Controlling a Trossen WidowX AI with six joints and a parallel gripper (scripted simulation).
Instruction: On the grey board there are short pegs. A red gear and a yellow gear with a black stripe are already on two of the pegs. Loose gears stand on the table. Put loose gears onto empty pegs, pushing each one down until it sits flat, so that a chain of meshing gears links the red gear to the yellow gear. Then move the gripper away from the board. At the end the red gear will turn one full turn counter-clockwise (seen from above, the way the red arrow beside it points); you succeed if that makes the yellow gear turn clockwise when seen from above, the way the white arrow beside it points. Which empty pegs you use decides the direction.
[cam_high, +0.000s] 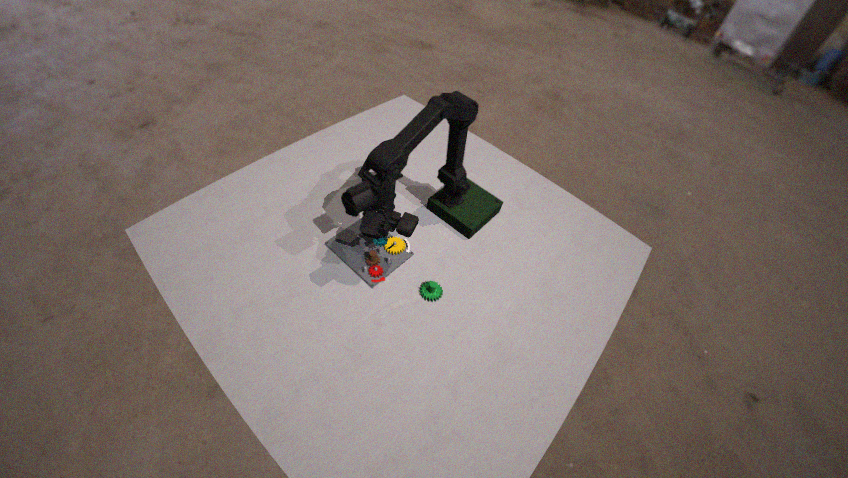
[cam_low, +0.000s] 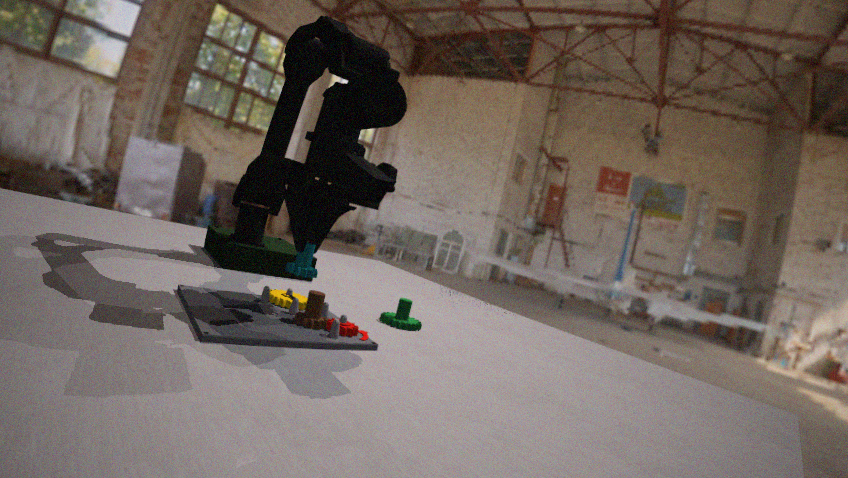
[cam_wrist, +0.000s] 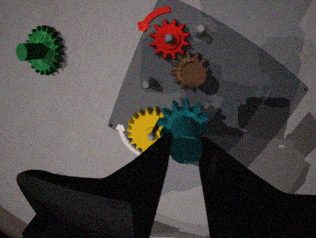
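My gripper tip is 6 cm above the brown gear, 3 cm short of it and 2 cm to the right of it. From my gripper tip the other things lie so: teal gear: 1 cm below; yellow gear: 7 cm below, 5 cm behind; red gear: 7 cm below, 5 cm to the left, 5 cm ahead.
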